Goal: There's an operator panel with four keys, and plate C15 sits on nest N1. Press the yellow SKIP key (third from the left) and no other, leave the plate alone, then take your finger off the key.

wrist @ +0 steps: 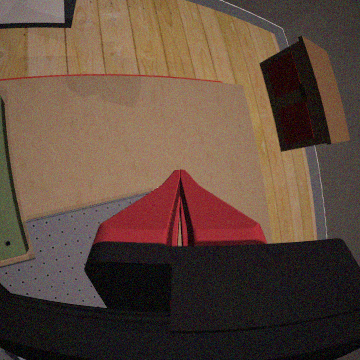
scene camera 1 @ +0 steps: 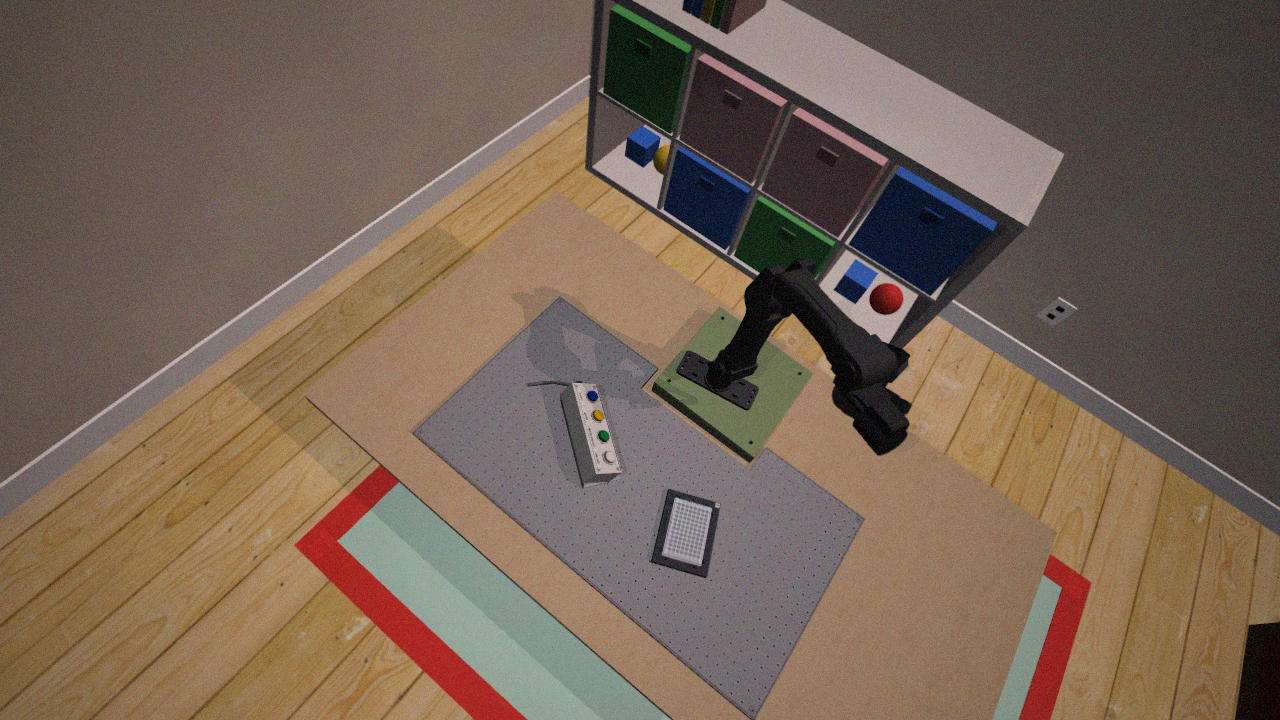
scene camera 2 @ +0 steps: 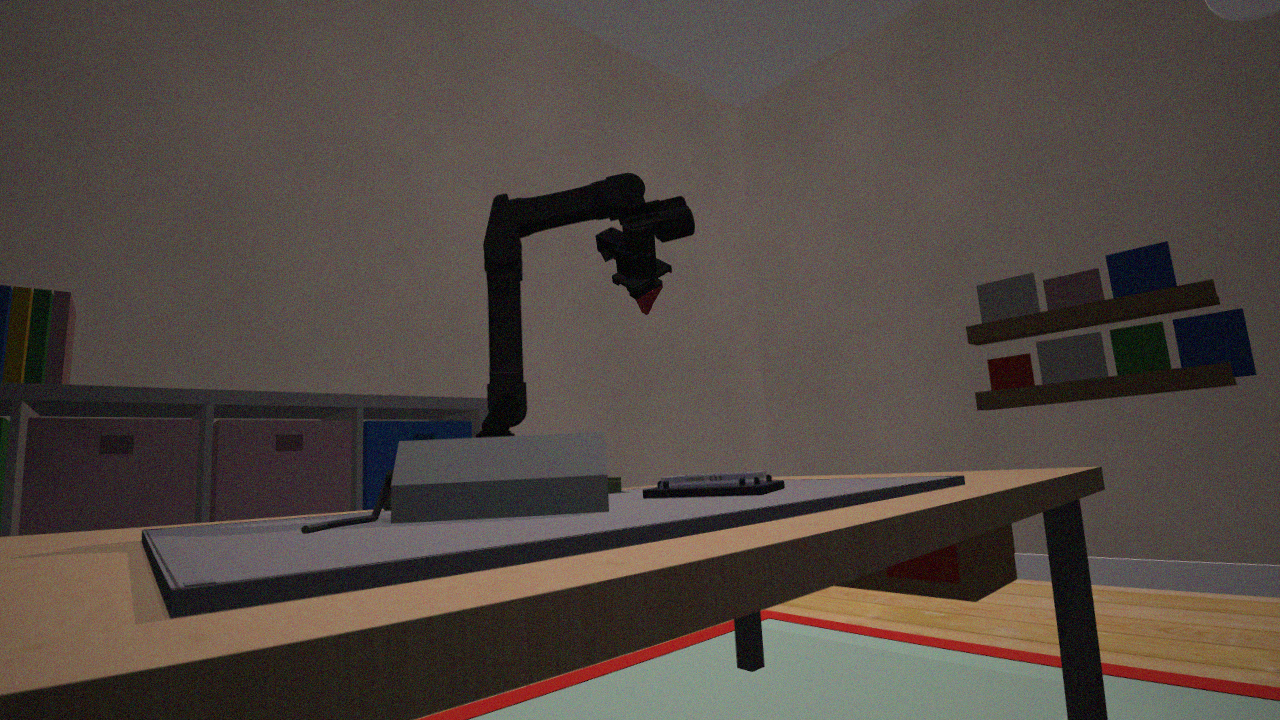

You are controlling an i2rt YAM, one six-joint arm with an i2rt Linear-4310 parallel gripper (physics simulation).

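Where they show: gripper, fingertip midpoint: (wrist: 179,178) (scene camera 2: 645,313); arm's base at its link origin: (scene camera 1: 716,380).
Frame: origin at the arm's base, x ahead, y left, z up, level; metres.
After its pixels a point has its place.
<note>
The operator panel (scene camera 1: 590,434) {x 0.295, y -0.190, z 0.047 m} (scene camera 2: 499,479) {x 0.306, y -0.230, z 0.007 m} is a grey box with a pale top, on the grey perforated board. Its keys run in a row in scene camera 1: blue (scene camera 1: 592,395) {x 0.208, y -0.234, z 0.040 m}, yellow (scene camera 1: 598,415) {x 0.244, y -0.198, z 0.039 m}, green (scene camera 1: 603,436) {x 0.282, y -0.164, z 0.040 m} and white (scene camera 1: 608,456) {x 0.318, y -0.132, z 0.041 m}. Plate C15 (scene camera 1: 688,530) {x 0.361, y 0.092, z -0.006 m} (scene camera 2: 714,480) {x 0.384, y 0.055, z -0.012 m} lies flat on its dark nest (scene camera 1: 660,557) {x 0.437, y 0.065, z -0.020 m} (scene camera 2: 662,493) {x 0.323, y 0.021, z -0.025 m}, apart from the panel. My gripper (wrist: 179,178) {x 0.080, y 0.319, z 0.311 m} (scene camera 2: 646,311) {x 0.080, y 0.319, z 0.311 m} is shut with its red fingertips together and nothing between them. It hangs high above the table, well away from panel and plate. The panel and plate do not show in the wrist view.
The arm stands on a green base plate (scene camera 1: 774,407) {x -0.011, y 0.153, z -0.005 m} (wrist: 11,200) {x 0.039, y 0.171, z -0.006 m} behind the perforated board (scene camera 1: 760,626) {x 0.457, y 0.310, z -0.031 m} (scene camera 2: 295,559) {x 0.410, y -0.471, z -0.031 m} (wrist: 60,250) {x 0.161, y 0.214, z -0.031 m}. A cable (scene camera 1: 547,384) (scene camera 2: 335,523) {x 0.207, y -0.353, z -0.027 m} leaves the panel's far end. A cube shelf (scene camera 1: 895,80) stands behind the table (scene camera 1: 948,573) {x 0.146, y 0.665, z -0.044 m} (scene camera 2: 1011,488) {x 0.695, y 0.262, z -0.044 m} (wrist: 125,135) {x -0.013, y 0.434, z -0.044 m}.
</note>
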